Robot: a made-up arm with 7 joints. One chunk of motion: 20 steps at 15 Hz.
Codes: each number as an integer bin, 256 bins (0 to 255) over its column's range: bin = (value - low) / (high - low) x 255, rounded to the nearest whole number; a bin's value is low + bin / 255 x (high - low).
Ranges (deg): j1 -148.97..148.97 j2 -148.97..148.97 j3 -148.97..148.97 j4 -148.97..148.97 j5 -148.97..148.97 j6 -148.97..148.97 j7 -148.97..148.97
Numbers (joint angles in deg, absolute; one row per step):
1: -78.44 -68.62 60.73 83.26 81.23 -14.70 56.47
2: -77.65 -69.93 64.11 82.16 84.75 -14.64 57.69
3: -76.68 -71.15 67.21 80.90 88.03 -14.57 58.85
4: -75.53 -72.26 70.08 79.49 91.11 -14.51 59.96
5: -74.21 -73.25 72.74 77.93 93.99 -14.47 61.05
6: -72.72 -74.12 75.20 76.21 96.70 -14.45 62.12
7: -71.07 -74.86 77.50 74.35 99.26 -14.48 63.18
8: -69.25 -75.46 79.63 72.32 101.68 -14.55 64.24
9: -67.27 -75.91 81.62 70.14 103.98 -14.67 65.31
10: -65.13 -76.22 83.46 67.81 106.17 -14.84 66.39
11: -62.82 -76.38 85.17 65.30 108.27 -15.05 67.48
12: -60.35 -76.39 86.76 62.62 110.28 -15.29 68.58
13: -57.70 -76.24 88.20 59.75 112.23 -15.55 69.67
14: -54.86 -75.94 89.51 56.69 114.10 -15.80 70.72
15: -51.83 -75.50 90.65 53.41 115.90 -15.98 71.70
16: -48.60 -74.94 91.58 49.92 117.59 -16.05 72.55
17: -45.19 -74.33 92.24 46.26 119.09 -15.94 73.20
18: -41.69 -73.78 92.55 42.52 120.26 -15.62 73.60
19: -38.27 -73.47 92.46 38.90 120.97 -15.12 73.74
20: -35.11 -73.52 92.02 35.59 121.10 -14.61 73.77
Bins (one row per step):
1: 60 69 179 199 197 115 176
2: 61 68 182 198 200 115 177
3: 62 67 185 197 203 115 178
4: 63 66 187 196 205 115 179
5: 64 65 190 194 208 115 180
6: 65 64 192 193 210 115 181
7: 67 63 194 191 212 115 182
8: 68 63 196 189 215 115 182
9: 70 63 197 188 216 115 183
10: 72 62 199 186 218 115 184
11: 74 62 200 183 220 115 185
12: 76 62 202 181 222 114 186
13: 78 62 203 179 224 114 187
14: 81 63 204 176 225 114 188
15: 83 63 205 173 227 114 189
16: 86 63 206 170 228 114 190
17: 89 64 206 167 229 114 190
18: 92 64 207 164 230 114 190
19: 95 65 207 161 231 115 191
20: 97 65 206 158 231 115 191

